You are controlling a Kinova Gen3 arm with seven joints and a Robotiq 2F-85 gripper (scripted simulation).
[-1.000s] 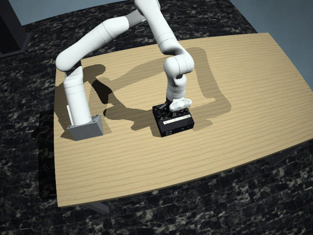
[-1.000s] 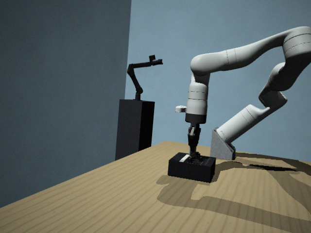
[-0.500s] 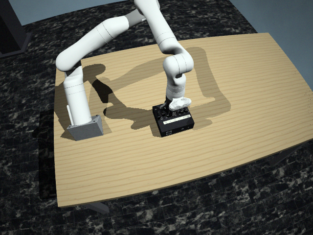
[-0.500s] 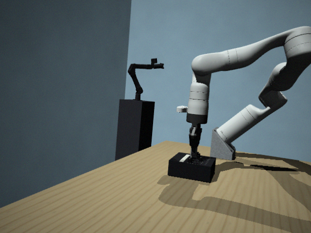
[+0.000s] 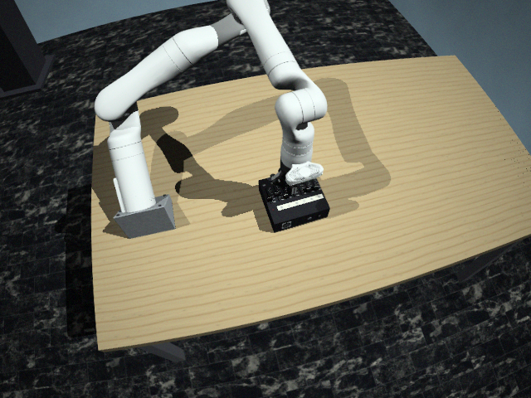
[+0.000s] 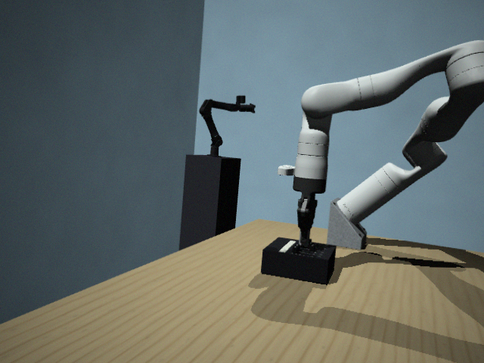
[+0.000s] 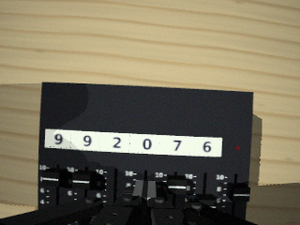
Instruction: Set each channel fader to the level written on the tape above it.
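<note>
My gripper is now 7 cm past the master cap, 2 cm to the left of it and 1 cm above it.
</note>
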